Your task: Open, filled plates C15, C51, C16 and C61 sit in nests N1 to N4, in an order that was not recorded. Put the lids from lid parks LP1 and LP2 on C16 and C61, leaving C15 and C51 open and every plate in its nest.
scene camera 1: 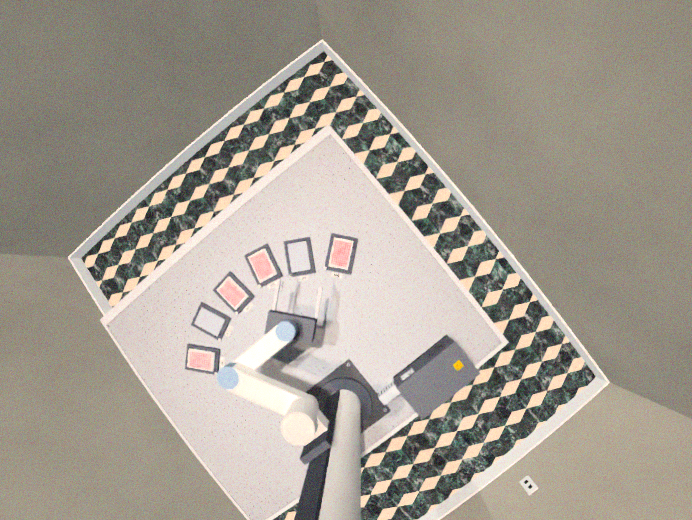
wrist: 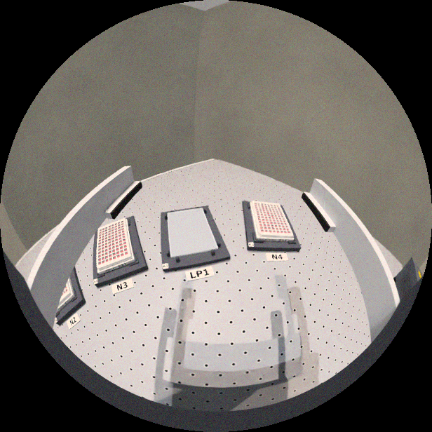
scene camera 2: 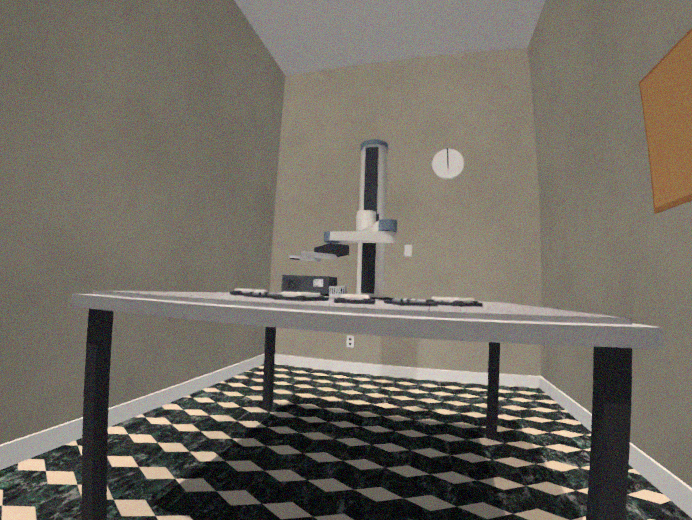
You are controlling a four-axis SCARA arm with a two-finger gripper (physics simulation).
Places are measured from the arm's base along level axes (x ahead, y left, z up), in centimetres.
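Where they show: gripper, fingertip midpoint: [scene camera 1: 300, 283] [scene camera 2: 294, 255]; arm's base at its link origin: [scene camera 1: 344, 403].
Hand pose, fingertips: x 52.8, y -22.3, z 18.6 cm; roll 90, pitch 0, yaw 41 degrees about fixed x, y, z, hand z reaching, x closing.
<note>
Each offset is from my fingertips to the top centre of the thing. "pt": to the spot under its first point. Level surfaces: height alone.
My gripper [scene camera 1: 306, 284] [wrist: 224, 176] is open and empty, high above the table, its fingers towards LP1. In the wrist view, lid park LP1 [wrist: 220, 251] bears a pale lid @(dx +11.2, dy -3.8, dz -15.5 cm) [wrist: 192, 232] [scene camera 1: 299, 256]. Open plates with red wells sit in N4 @(dx +0.5, dy -19.1, dz -14.7 cm) [wrist: 272, 220] [scene camera 1: 341, 253], N3 @(dx +18.6, dy +11.6, dz -14.7 cm) [wrist: 115, 245] [scene camera 1: 262, 264] and N2 @(dx +17.6, dy +30.4, dz -14.7 cm) [wrist: 66, 294] [scene camera 1: 233, 292], the last partly hidden by the left finger. In scene camera 1, another red plate @(dx +3.1, dy +61.9, dz -14.7 cm) [scene camera 1: 202, 358] sits in the end nest, N1 by elimination, and a second pale lid @(dx +14.3, dy +47.4, dz -15.5 cm) [scene camera 1: 210, 320] lies in the other park. No plate names are readable.
The nests and parks form an arc on the pale table @(dz -17.2 cm) [scene camera 1: 385, 290] [scene camera 2: 531, 313]. A dark grey box @(pt dx -62.4, dy -18.4, dz -5.8 cm) [scene camera 1: 436, 375] [scene camera 2: 304, 282] stands beside the arm's base plate [scene camera 1: 366, 383]. The arm's column [scene camera 1: 342, 447] [scene camera 2: 370, 178] rises behind the gripper.
</note>
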